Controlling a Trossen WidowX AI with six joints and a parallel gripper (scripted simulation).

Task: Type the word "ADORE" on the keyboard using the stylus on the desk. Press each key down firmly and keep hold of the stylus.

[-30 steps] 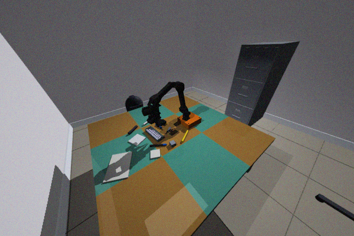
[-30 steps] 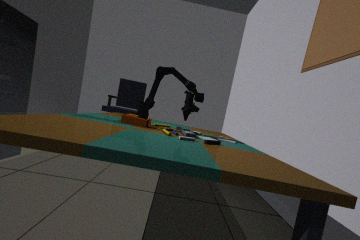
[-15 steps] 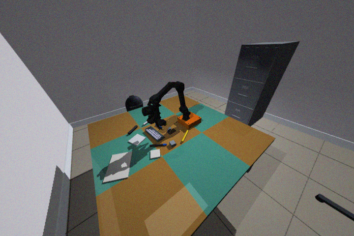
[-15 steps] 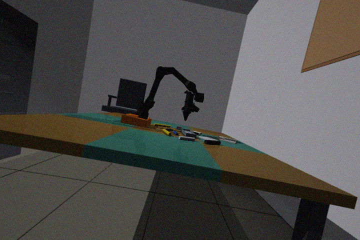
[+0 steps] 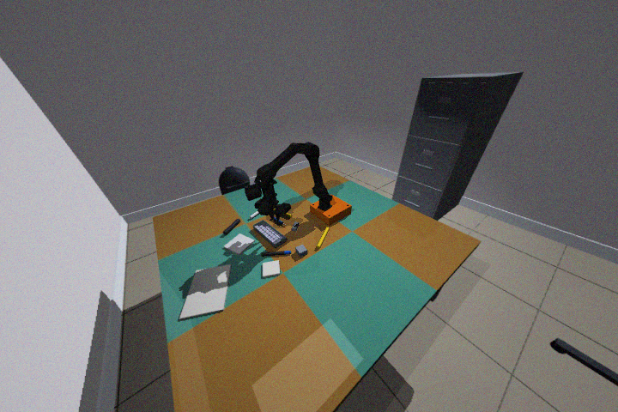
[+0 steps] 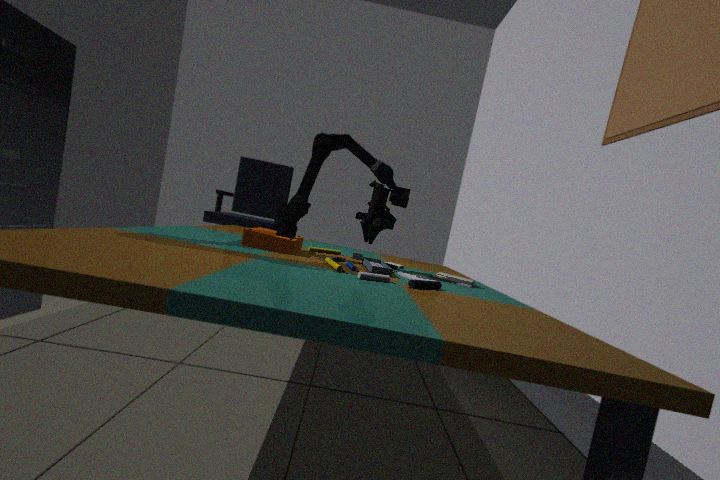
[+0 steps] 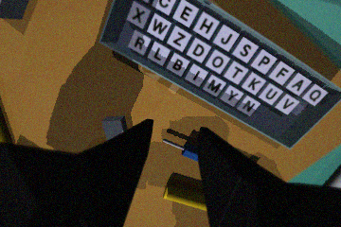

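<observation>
The blue stylus is 60 mm behind my gripper tip, 50 mm to the right of it and 80 mm below it. Also, from my gripper tip: white marker (10 mm behind, 230 mm to the right, 80 mm below); then grey cube (10 mm ahead, 200 mm to the left, 80 mm below); then blue pen (80 mm ahead, 140 mm to the left, 80 mm below).
</observation>
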